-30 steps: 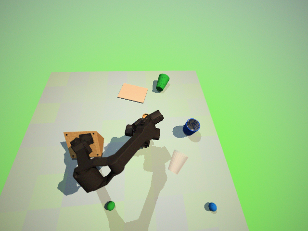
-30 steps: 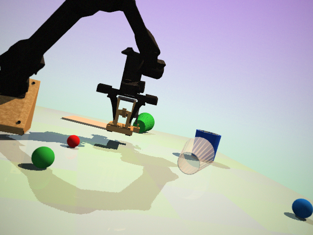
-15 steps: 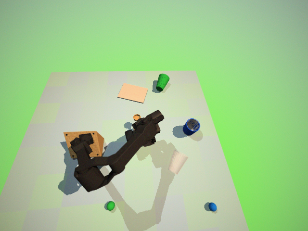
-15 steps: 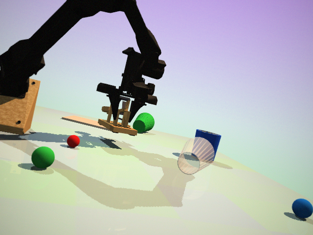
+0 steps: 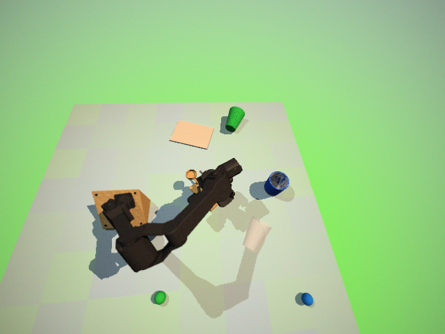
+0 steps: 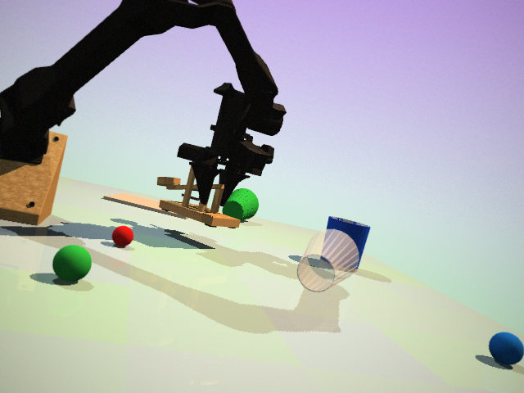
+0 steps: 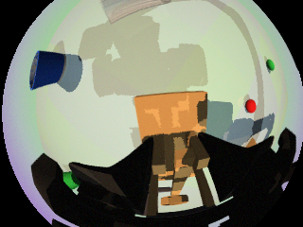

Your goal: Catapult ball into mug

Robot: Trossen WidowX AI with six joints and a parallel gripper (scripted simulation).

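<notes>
The catapult frame lies 3 cm behind my gripper tip, 4 cm to the left of it and 5 cm above it. The rest, counted from my gripper tip: blue mug (31 cm ahead, 3 cm to the left, 5 cm below); wooden catapult (3 cm behind, 6 cm to the left, 2 cm above); red ball (16 cm behind, 12 cm to the right, 6 cm below).
</notes>
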